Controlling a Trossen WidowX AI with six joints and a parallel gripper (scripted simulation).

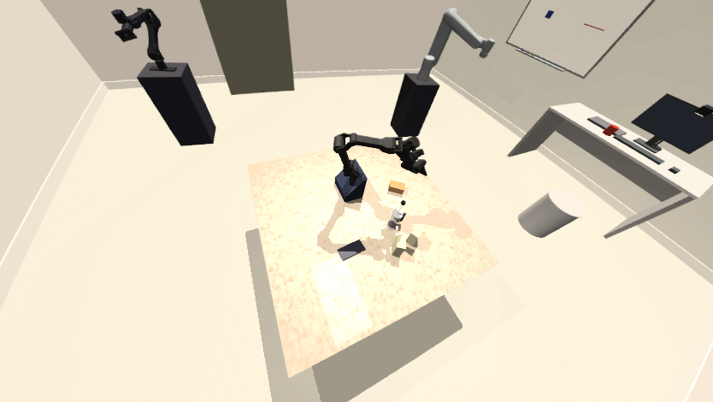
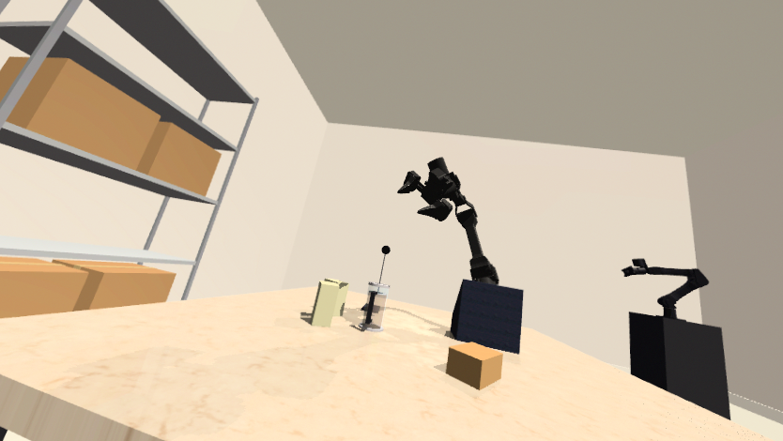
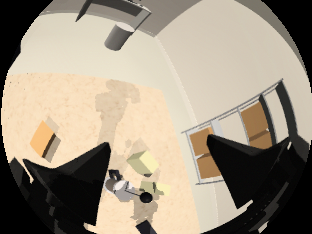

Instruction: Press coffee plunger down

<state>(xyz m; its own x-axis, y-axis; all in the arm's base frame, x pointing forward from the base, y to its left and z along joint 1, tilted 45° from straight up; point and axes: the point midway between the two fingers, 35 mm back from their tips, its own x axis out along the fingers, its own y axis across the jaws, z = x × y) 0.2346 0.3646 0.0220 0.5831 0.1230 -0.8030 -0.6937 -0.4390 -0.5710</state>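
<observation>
The glass coffee press is 26 cm below my gripper tip, 8 cm to the right of it and 6 cm ahead of it.
</observation>
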